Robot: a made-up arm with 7 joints. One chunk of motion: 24 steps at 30 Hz.
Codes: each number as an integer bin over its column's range. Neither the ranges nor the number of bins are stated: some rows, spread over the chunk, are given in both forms.
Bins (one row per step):
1: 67 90 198 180 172 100 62
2: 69 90 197 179 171 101 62
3: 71 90 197 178 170 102 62
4: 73 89 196 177 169 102 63
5: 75 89 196 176 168 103 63
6: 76 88 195 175 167 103 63
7: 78 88 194 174 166 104 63
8: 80 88 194 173 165 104 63
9: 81 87 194 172 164 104 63
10: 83 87 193 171 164 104 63
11: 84 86 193 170 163 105 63
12: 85 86 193 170 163 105 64
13: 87 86 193 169 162 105 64
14: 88 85 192 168 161 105 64
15: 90 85 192 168 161 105 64
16: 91 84 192 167 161 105 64
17: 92 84 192 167 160 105 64
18: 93 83 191 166 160 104 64
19: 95 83 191 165 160 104 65
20: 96 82 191 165 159 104 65
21: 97 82 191 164 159 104 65
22: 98 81 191 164 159 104 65
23: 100 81 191 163 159 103 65
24: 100 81 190 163 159 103 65
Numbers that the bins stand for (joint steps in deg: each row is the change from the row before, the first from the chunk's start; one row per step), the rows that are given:
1: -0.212 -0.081 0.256 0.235 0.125 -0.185 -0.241
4: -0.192 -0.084 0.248 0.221 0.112 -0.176 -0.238
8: -0.170 -0.086 0.239 0.201 0.095 -0.167 -0.238
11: -0.157 -0.091 0.235 0.187 0.086 -0.162 -0.238
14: -0.144 -0.093 0.231 0.177 0.077 -0.162 -0.234
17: -0.131 -0.096 0.231 0.172 0.073 -0.162 -0.234
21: -0.114 -0.101 0.226 0.157 0.068 -0.167 -0.231
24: -0.105 -0.103 0.222 0.153 0.068 -0.171 -0.231
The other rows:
2: -0.205 -0.081 0.252 0.230 0.121 -0.181 -0.241
3: -0.199 -0.081 0.252 0.226 0.117 -0.176 -0.241
5: -0.186 -0.084 0.248 0.216 0.108 -0.171 -0.238
6: -0.183 -0.086 0.244 0.211 0.103 -0.171 -0.238
7: -0.176 -0.086 0.239 0.206 0.099 -0.167 -0.238
9: -0.166 -0.088 0.239 0.196 0.090 -0.167 -0.238
10: -0.160 -0.088 0.235 0.192 0.090 -0.167 -0.238
12: -0.153 -0.091 0.235 0.187 0.086 -0.162 -0.234
13: -0.147 -0.091 0.235 0.182 0.082 -0.162 -0.234
15: -0.137 -0.093 0.231 0.177 0.077 -0.162 -0.234
16: -0.134 -0.096 0.231 0.172 0.077 -0.162 -0.234
18: -0.127 -0.098 0.226 0.167 0.073 -0.167 -0.234
19: -0.121 -0.098 0.226 0.162 0.073 -0.167 -0.231
20: -0.118 -0.101 0.226 0.162 0.068 -0.167 -0.231
22: -0.111 -0.103 0.226 0.157 0.068 -0.167 -0.231
23: -0.105 -0.103 0.226 0.153 0.068 -0.171 -0.231

